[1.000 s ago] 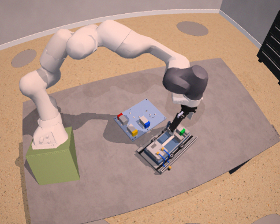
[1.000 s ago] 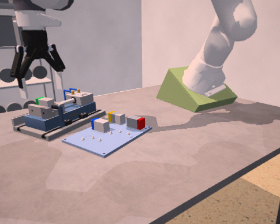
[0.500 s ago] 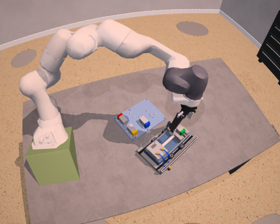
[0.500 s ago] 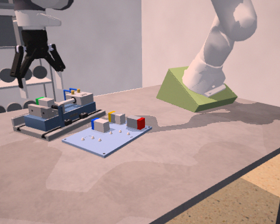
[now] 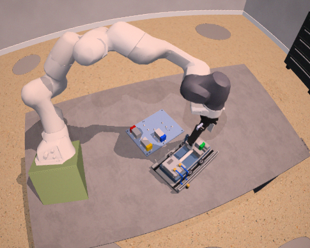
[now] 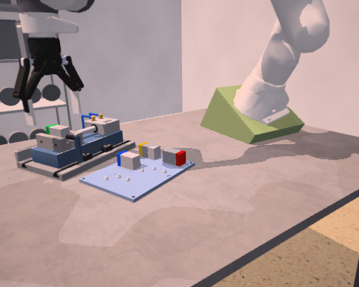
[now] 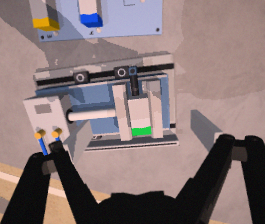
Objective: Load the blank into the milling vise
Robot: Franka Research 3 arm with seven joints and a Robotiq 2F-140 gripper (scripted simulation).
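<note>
My hand is 50 mm above the green-ended blank. The rest, counted from my hand: blue-ended blank (150 mm behind, 140 mm to the left, 120 mm below); fixed jaw (70 mm below, 20 mm ahead, 10 mm to the left); black work stop rod (60 mm below, 40 mm to the left, 20 mm behind).
</note>
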